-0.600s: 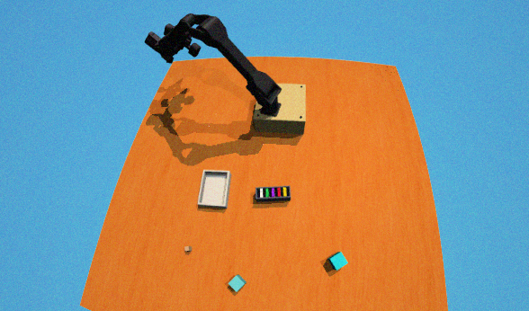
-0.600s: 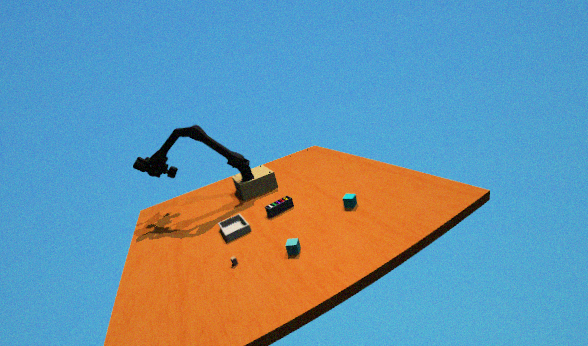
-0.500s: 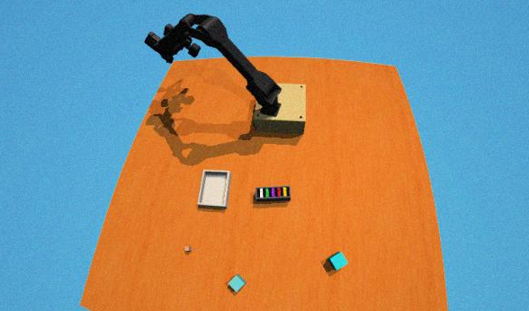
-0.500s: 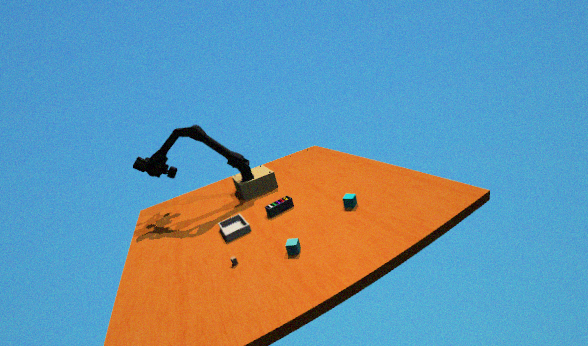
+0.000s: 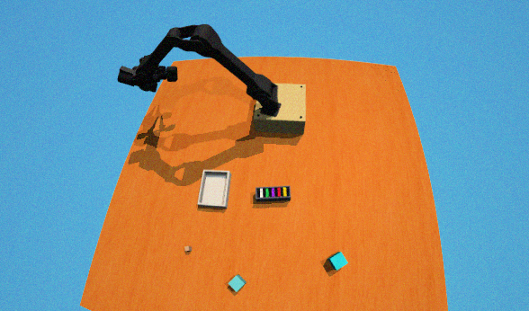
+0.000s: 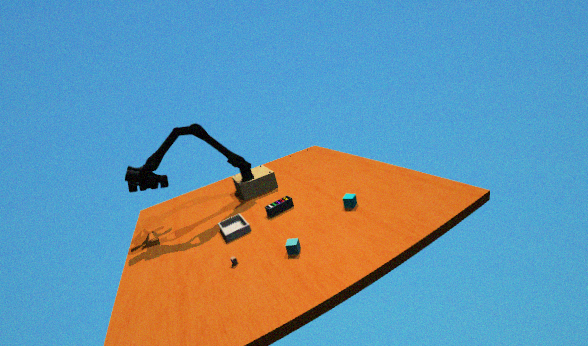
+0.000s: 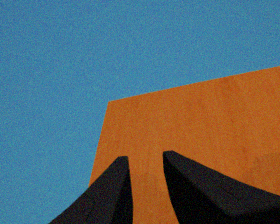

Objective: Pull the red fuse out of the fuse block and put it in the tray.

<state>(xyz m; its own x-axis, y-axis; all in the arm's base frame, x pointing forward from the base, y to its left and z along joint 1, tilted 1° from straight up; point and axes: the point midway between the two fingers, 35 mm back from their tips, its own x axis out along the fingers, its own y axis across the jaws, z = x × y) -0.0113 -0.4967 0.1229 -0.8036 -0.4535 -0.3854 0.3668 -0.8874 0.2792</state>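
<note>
Right now my gripper tip is 33 cm short of the red fuse, 63 cm to the right of it and 17 cm above it. From my gripper tip the other things lie so: grey tray 38 cm ahead, 41 cm to the left, 19 cm below.
</note>
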